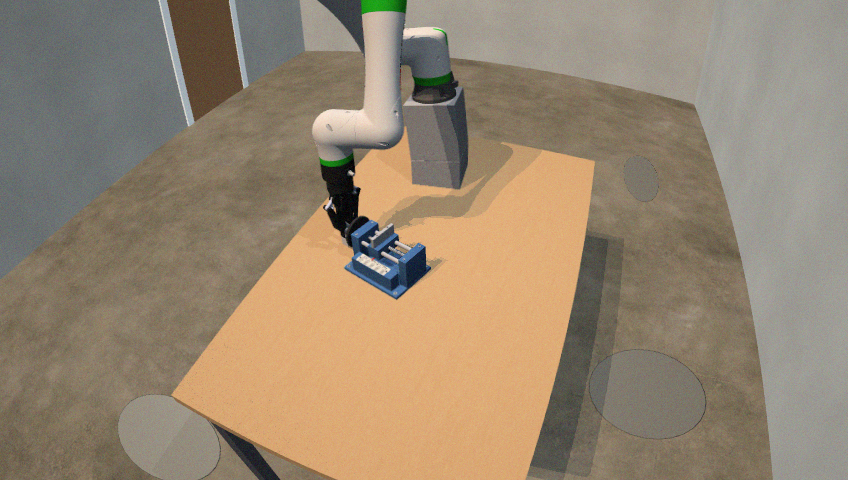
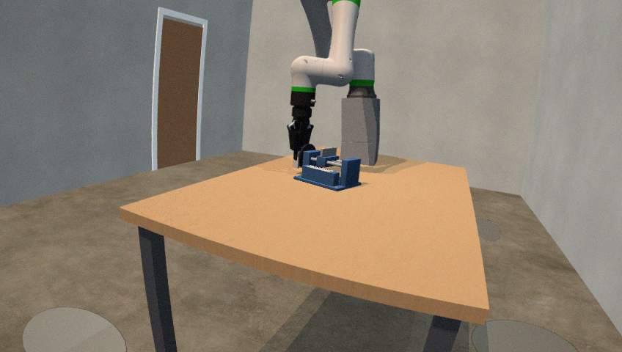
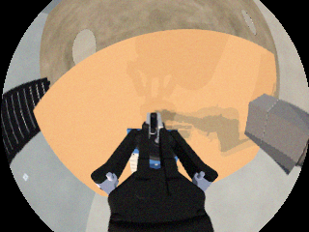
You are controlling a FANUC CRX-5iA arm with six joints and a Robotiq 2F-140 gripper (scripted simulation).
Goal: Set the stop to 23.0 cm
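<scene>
Right now my hand is 20 mm to the right of the black handwheel and 10 mm above it. The rest, counted from my hand: grey stop plate (130 mm to the left, 40 mm ahead, 30 mm above).
</scene>
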